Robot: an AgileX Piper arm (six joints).
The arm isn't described. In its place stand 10 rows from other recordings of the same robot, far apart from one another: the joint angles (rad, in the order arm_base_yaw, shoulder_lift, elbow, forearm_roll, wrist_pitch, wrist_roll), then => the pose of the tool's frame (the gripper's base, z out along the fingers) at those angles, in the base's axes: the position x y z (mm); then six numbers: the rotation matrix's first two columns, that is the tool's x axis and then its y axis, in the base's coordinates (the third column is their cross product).
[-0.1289 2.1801 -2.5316 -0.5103 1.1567 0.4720] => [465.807 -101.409 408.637 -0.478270 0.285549 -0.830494 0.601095 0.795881 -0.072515]
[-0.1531 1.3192 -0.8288 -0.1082 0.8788 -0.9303] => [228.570 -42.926 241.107 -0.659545 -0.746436 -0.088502 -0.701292 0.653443 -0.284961]
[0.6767 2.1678 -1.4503 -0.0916 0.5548 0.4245] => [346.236 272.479 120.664 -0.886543 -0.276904 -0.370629 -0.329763 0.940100 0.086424]
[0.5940 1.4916 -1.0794 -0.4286 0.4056 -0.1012] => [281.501 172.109 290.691 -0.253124 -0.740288 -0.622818 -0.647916 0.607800 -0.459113]
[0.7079 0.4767 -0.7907 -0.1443 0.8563 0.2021] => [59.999 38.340 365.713 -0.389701 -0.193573 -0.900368 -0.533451 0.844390 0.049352]
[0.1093 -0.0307 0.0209 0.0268 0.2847 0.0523] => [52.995 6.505 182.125 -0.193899 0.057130 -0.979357 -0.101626 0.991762 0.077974]
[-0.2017 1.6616 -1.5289 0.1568 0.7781 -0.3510] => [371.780 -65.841 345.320 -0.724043 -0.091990 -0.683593 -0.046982 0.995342 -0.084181]
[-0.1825 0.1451 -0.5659 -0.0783 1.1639 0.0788] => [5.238 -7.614 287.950 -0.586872 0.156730 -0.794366 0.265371 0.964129 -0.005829]
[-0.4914 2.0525 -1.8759 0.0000 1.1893 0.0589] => [390.557 -209.021 267.741 -0.815086 0.502990 -0.287465 0.520745 0.853544 0.016951]
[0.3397 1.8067 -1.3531 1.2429 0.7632 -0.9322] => [356.987 189.320 276.776 -0.716031 -0.094801 -0.691601 -0.608067 0.571311 0.551233]
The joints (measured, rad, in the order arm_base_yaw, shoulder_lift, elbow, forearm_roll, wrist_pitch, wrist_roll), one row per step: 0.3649, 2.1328, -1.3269, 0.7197, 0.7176, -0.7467; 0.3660, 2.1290, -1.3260, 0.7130, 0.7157, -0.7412; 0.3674, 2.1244, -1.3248, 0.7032, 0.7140, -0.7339; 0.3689, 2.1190, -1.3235, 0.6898, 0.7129, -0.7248; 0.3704, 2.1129, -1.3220, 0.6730, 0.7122, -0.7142; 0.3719, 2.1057, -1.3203, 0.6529, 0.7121, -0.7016; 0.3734, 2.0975, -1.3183, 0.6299, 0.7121, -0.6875; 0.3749, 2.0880, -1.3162, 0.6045, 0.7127, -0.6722; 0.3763, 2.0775, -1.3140, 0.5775, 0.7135, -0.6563; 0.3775, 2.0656, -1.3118, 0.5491, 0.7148, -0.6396
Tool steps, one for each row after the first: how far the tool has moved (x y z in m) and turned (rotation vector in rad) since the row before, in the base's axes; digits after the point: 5 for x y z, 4 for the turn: -0.00024, -0.00003, 0.00115, -0.0035, -0.0035, -0.0002; -0.00040, -0.00010, 0.00132, -0.0054, -0.0037, 0.0006; -0.00051, -0.00025, 0.00152, -0.0074, -0.0041, 0.0018; -0.00060, -0.00044, 0.00166, -0.0095, -0.0045, 0.0028; -0.00070, -0.00064, 0.00197, -0.0113, -0.0049, 0.0033; -0.00077, -0.00083, 0.00224, -0.0130, -0.0058, 0.0037; -0.00085, -0.00098, 0.00268, -0.0141, -0.0068, 0.0042; -0.00086, -0.00113, 0.00302, -0.0149, -0.0079, 0.0045; -0.00087, -0.00131, 0.00355, -0.0154, -0.0091, 0.0043
